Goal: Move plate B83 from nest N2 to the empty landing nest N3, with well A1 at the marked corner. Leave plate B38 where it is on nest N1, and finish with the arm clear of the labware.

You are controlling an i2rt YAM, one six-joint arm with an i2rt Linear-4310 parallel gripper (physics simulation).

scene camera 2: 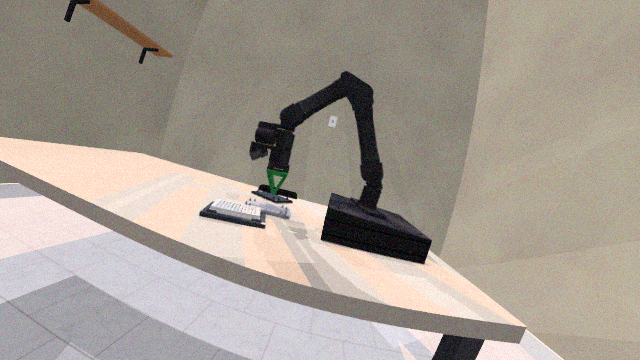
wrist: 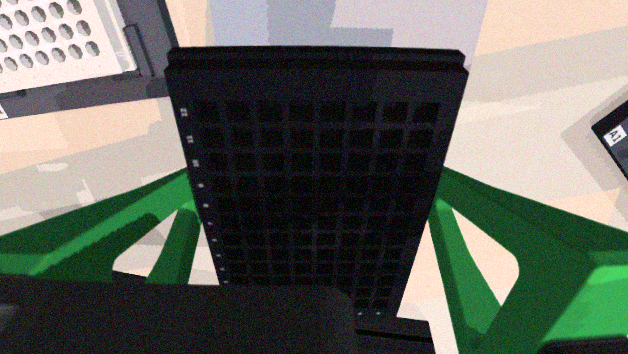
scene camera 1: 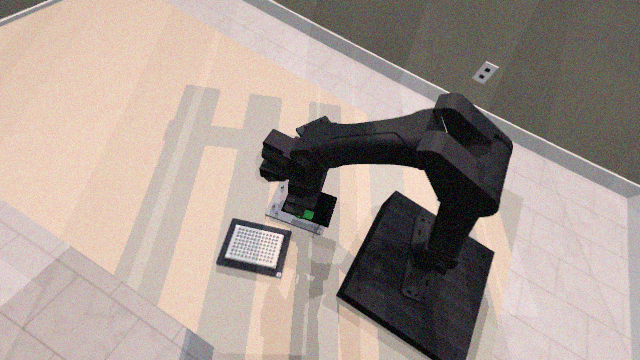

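My gripper [scene camera 1: 305,206] [scene camera 2: 275,192] [wrist: 314,177] has its green fingers shut on the long sides of the black plate B83 [scene camera 1: 327,210] [scene camera 2: 270,196] [wrist: 310,170]. The plate is held level above a pale grey nest [scene camera 1: 292,224] [scene camera 2: 280,211] [wrist: 240,25], with a small gap in the scene camera 2 view. Column numbers show along its left edge in the wrist view; its A1 corner is hidden. The white plate B38 [scene camera 1: 254,244] [scene camera 2: 235,207] [wrist: 50,40] sits in its dark nest [scene camera 1: 225,252] [scene camera 2: 232,220] [wrist: 150,25]. I cannot tell the pale nest's number.
A dark nest corner [wrist: 622,156] with an A1 label shows at the wrist view's right edge. The black robot base [scene camera 1: 370,270] [scene camera 2: 375,237] stands right of the nests on the table [scene camera 1: 125,175] [scene camera 2: 130,180]. A wall shelf [scene camera 2: 125,30] is high in the scene camera 2 view.
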